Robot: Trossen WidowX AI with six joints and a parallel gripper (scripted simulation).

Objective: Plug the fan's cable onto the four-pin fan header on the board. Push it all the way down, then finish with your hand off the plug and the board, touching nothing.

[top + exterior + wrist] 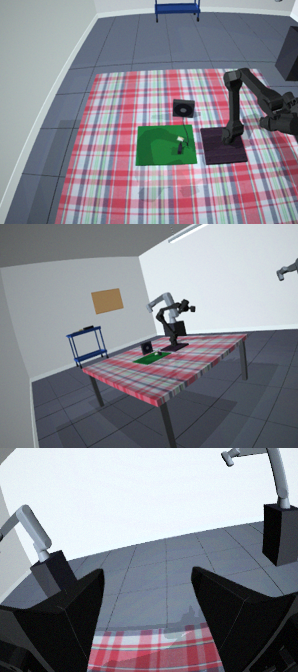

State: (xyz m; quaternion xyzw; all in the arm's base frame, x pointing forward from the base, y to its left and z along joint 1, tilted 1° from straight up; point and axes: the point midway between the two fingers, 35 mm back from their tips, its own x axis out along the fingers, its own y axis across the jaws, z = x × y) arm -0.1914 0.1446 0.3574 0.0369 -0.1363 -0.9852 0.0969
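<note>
The dark fan plug lies 48 cm ahead of my gripper tip, 9 cm to the right of it and 35 cm below it. From my gripper tip the other things lie so: black fan 45 cm ahead, 32 cm to the right, 31 cm below; then green board 55 cm ahead, 13 cm to the right, 39 cm below; then white four-pin header 47 cm ahead, 16 cm to the right, 37 cm below.
</note>
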